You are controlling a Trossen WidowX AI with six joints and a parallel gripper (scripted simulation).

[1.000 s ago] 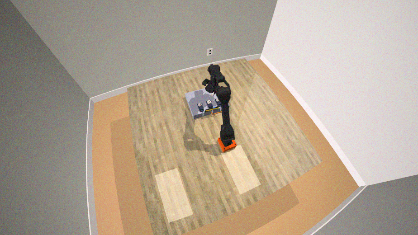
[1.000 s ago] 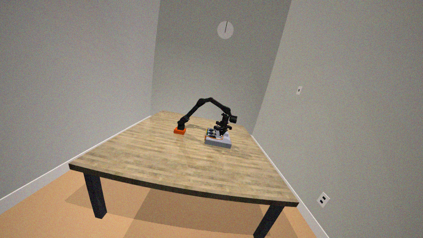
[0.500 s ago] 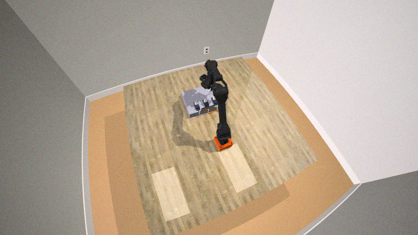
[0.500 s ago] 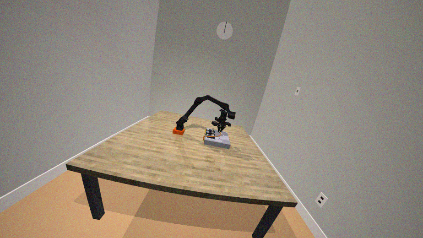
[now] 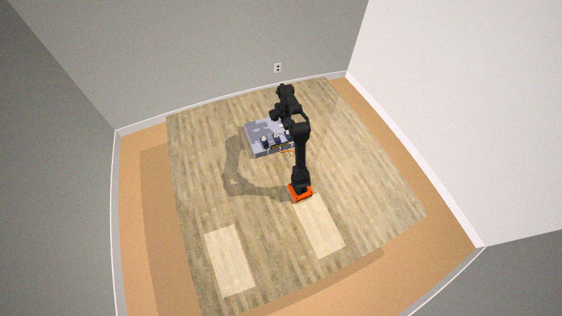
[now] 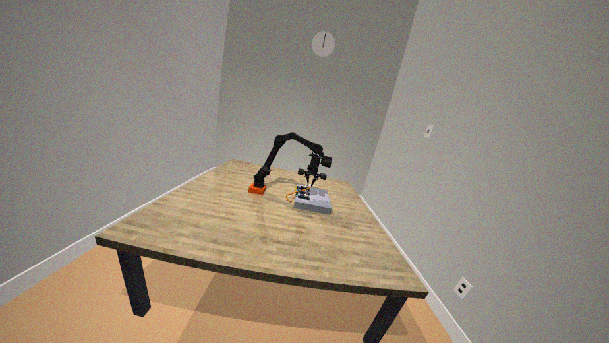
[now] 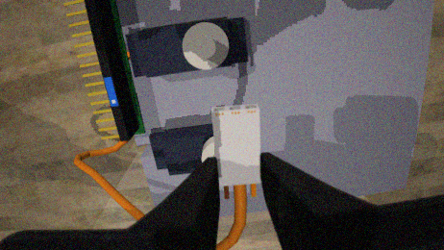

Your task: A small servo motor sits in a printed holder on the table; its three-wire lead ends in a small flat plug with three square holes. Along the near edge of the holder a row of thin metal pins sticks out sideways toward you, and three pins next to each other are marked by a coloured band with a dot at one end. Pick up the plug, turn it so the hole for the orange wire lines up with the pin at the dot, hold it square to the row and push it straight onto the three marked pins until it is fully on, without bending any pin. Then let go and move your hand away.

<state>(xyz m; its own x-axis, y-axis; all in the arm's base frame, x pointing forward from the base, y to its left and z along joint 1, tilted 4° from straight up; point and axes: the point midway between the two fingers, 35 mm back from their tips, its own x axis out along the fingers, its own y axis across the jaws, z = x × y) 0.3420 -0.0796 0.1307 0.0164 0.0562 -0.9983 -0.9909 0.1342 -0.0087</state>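
Right now the blue band is 7 cm behind my gripper tip, 4 cm to the left of it and 6 cm below it. From my gripper tip the other things lie so: pale dot 7 cm behind, 3 cm to the left, 6 cm below; black header strip 7 cm behind, 6 cm to the left, 7 cm below; green board 7 cm behind, 5 cm to the left, 8 cm below.
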